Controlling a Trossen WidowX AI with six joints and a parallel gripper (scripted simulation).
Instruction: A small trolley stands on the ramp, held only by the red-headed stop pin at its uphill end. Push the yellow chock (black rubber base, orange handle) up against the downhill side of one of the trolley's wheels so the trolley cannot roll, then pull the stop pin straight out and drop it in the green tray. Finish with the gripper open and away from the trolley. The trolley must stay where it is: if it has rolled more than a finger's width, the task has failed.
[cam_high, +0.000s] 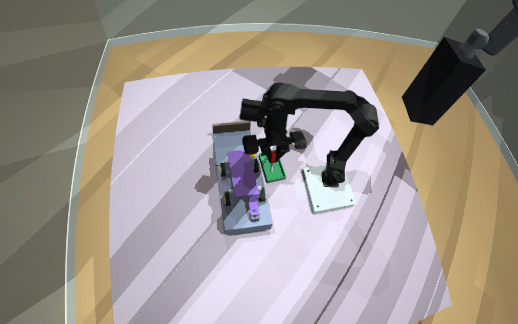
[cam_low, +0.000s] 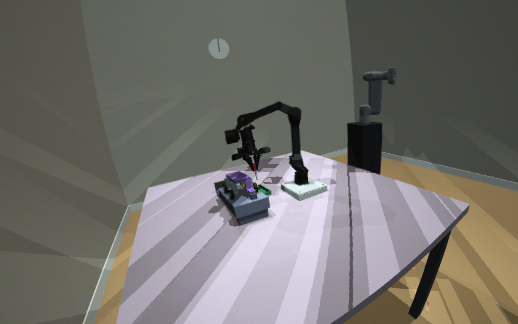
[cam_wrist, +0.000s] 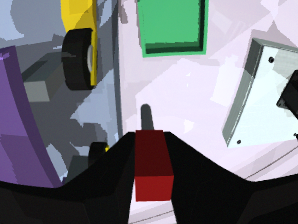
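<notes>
Now: the green tray 15 cm below my gripper tip, 6 cm to the right of it and 2 cm behind it. Round my gripper tip: yellow chock 6 cm to the right, 6 cm below, 6 cm ahead; red-headed stop pin right at my gripper tip; purple trolley 9 cm ahead, 5 cm to the left, 4 cm below.
</notes>
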